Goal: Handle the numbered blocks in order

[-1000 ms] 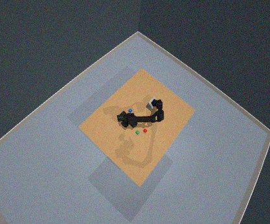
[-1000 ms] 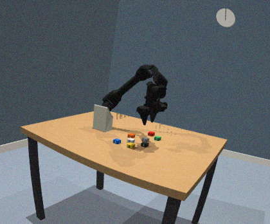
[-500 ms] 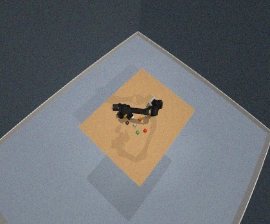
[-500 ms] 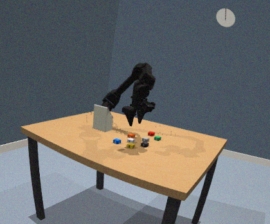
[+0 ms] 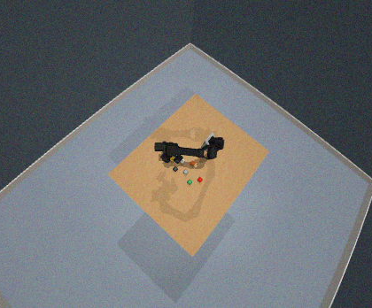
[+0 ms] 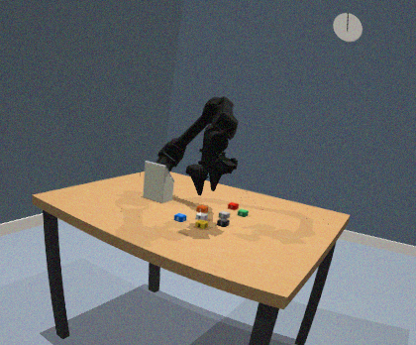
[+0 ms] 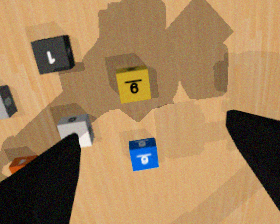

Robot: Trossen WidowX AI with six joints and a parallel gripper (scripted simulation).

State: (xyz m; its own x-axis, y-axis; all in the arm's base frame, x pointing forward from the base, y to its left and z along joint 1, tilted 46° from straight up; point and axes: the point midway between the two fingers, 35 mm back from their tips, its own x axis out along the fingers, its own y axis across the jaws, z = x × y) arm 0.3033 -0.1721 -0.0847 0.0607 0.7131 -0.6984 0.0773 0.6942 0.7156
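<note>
Right now the white block is 120 mm below my gripper tip, 80 mm to the left of it and 50 mm behind it. From my gripper tip the other things lie so: blue block: 120 mm below, 100 mm behind, 10 mm to the left; yellow block: 120 mm below, 10 mm to the left, 10 mm behind; black block: 120 mm below, 80 mm to the left, 40 mm ahead.
</note>
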